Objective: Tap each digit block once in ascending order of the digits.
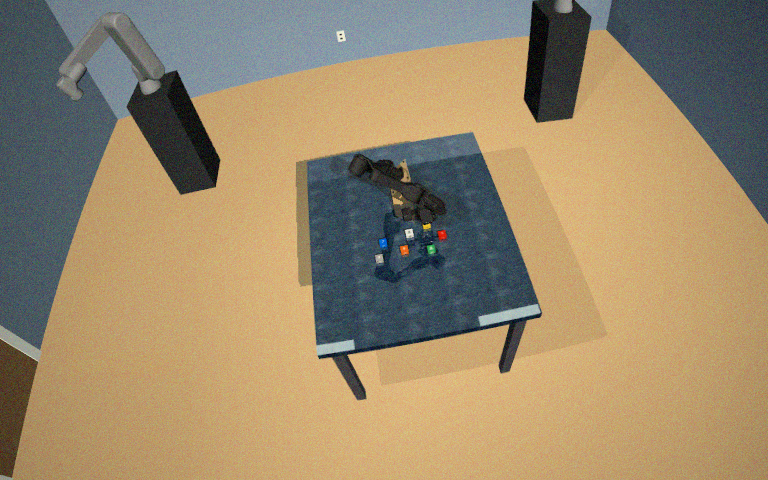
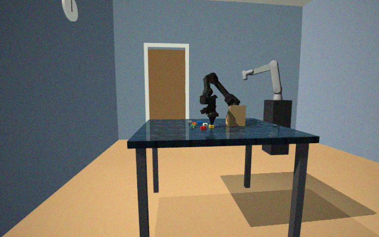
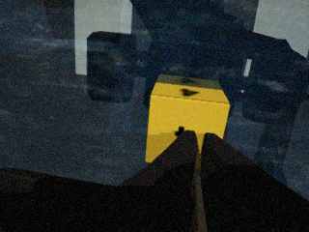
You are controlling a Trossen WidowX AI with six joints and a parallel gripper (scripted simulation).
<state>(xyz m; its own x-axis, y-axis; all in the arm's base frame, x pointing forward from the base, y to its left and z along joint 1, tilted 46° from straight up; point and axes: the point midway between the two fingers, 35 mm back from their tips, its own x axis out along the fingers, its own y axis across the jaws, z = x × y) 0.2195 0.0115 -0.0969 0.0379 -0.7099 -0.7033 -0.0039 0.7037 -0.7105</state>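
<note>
Right now my gripper tip is 10 mm to the right of the yellow block and 10 mm above it. From my gripper tip the other things lie so: green block: 140 mm ahead, 10 mm below; then white block: 30 mm ahead, 80 mm to the right, 10 mm below; then red block: 70 mm ahead, 60 mm to the left, 10 mm below.
</note>
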